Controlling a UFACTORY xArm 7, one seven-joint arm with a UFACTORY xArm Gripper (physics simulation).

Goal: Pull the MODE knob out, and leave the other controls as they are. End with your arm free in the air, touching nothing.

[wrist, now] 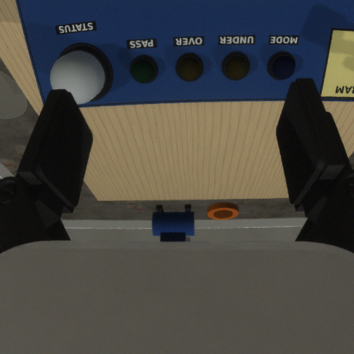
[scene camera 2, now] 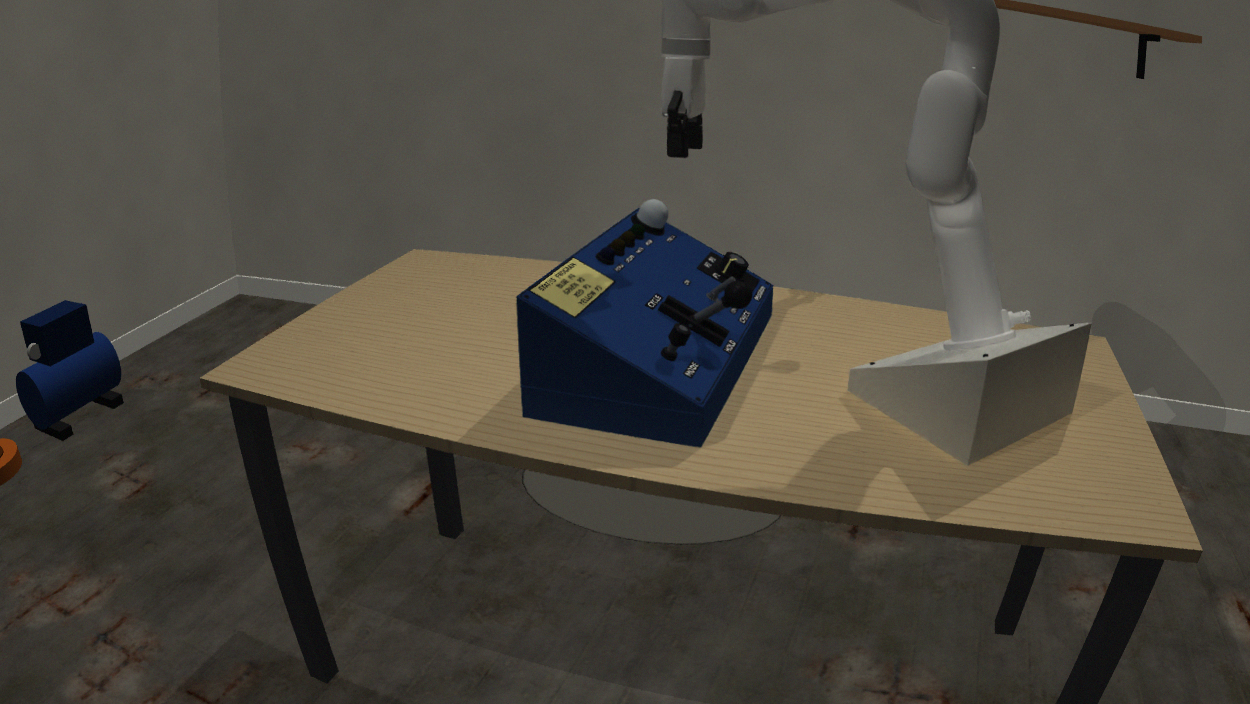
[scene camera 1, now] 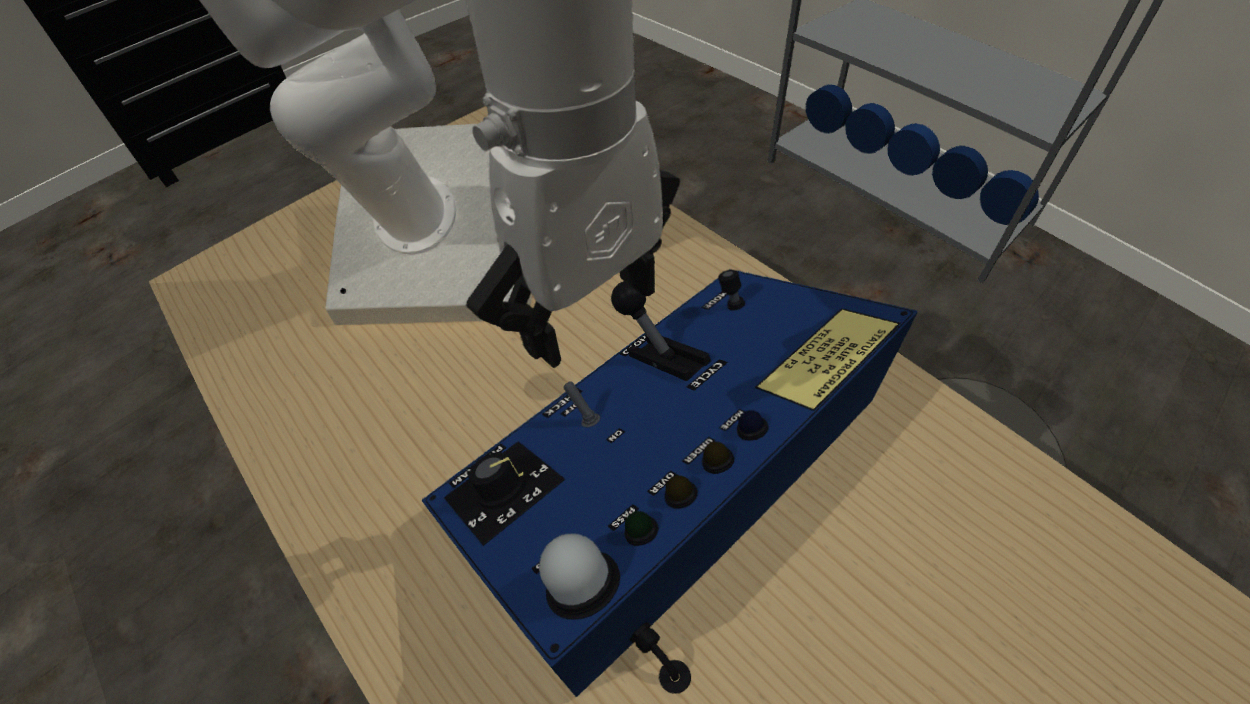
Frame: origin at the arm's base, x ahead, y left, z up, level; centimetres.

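Seen in the pictures: gripper, fingertip midpoint: (scene camera 2: 685,152) (scene camera 1: 592,319); arm's base, origin of the base link: (scene camera 2: 980,342) (scene camera 1: 415,215).
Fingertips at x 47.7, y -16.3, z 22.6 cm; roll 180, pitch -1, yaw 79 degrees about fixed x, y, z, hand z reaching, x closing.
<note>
Offsets run from my fingertips to a thing's top centre. "spot": to the spot under its first point. Level surfaces: height alone.
The MODE knob @(dy +26.7, dx -1.1, dz -18.3 cm) (scene camera 1: 729,281) (scene camera 2: 679,333) is a small black cap on a short stem at one corner of the blue sloped panel (scene camera 1: 559,454) (scene camera 2: 603,367). It does not show in the wrist view. My gripper (scene camera 1: 596,316) (scene camera 2: 685,145) (wrist: 179,107) is open and empty, in the air high above the panel, apart from the knob. The ball-topped lever @(dy +16.1, dx -8.7, dz -15.5 cm) (scene camera 1: 628,299) (scene camera 2: 737,292) leans toward the HOLD end. The toggle switch @(dy +3.3, dx -6.4, dz -19.1 cm) (scene camera 1: 580,404) leans toward the OFF and CHECK labels. The PROGRAM dial @(dy -8.6, dx -8.0, dz -19.0 cm) (scene camera 1: 496,478) (scene camera 2: 733,263) has its pointer near P1.
A white STATUS dome @(spot: dy -13.3, dx +6.9, dz -11.3 cm) (scene camera 1: 572,568) (scene camera 2: 652,213) (wrist: 77,77) stands at another corner, beside a row of dark lamps. A yellow status card @(dy +19.8, dx +14.1, dz -14.5 cm) (scene camera 1: 829,358) (scene camera 2: 572,286) lies on the panel. A small black part @(spot: dy -12.7, dx +16.2, dz -30.7 cm) (scene camera 1: 673,676) sticks out from the box's side. The box stands on a wooden table @(dz -32.1 cm) (scene camera 1: 1005,559) (scene camera 2: 367,349).
</note>
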